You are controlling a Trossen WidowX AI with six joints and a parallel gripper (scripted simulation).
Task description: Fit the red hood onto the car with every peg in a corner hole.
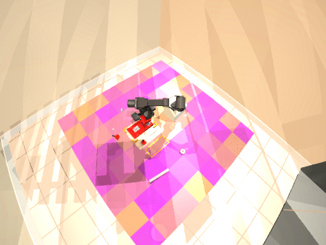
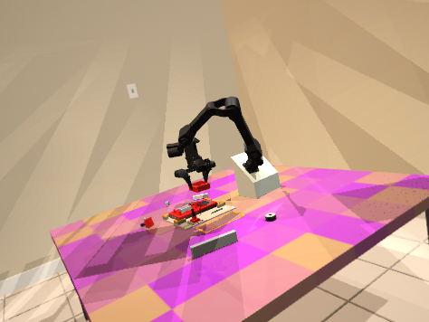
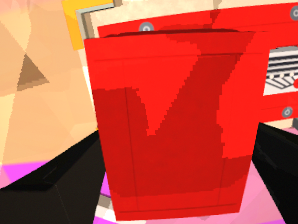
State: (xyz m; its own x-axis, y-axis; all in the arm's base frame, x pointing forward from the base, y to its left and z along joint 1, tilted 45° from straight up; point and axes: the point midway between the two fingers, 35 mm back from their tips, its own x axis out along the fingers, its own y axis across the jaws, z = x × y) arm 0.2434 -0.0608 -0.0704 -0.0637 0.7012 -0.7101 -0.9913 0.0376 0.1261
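Right now my gripper tip is 9 cm short of the grey engine block and 8 cm above it. Also, from my gripper tip: jig: 6 cm ahead, 2 cm to the left, 9 cm below; red hood: 1 cm above.
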